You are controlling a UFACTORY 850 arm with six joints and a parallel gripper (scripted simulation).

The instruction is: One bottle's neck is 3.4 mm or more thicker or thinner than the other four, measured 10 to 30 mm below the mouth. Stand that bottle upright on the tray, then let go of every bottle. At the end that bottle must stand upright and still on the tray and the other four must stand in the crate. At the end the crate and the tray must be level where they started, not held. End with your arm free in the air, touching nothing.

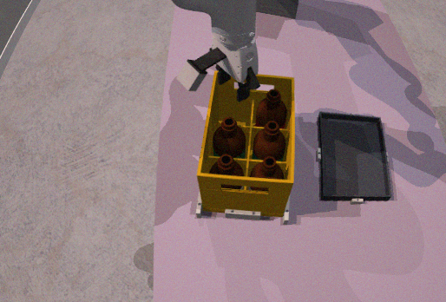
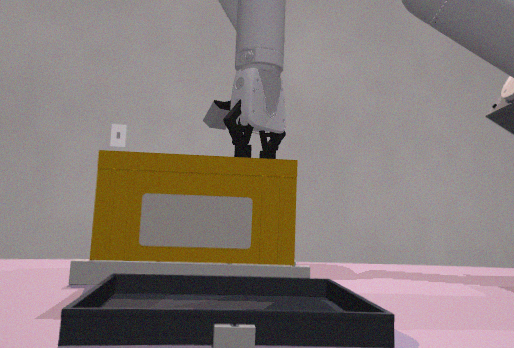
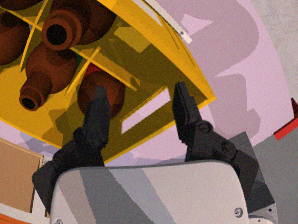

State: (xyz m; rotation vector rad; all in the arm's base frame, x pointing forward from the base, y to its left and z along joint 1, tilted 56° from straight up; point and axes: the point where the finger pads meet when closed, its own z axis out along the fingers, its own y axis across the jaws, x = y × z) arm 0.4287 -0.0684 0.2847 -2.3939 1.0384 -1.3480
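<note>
Now: hand 100 mm above the bottle, 90 mm to the right of it and 10 mm short of it. Also, from my hand: tray 310 mm to the left, 170 mm below, 100 mm ahead; then yellow crate 100 mm below, 90 mm ahead, 30 mm to the left.
</note>
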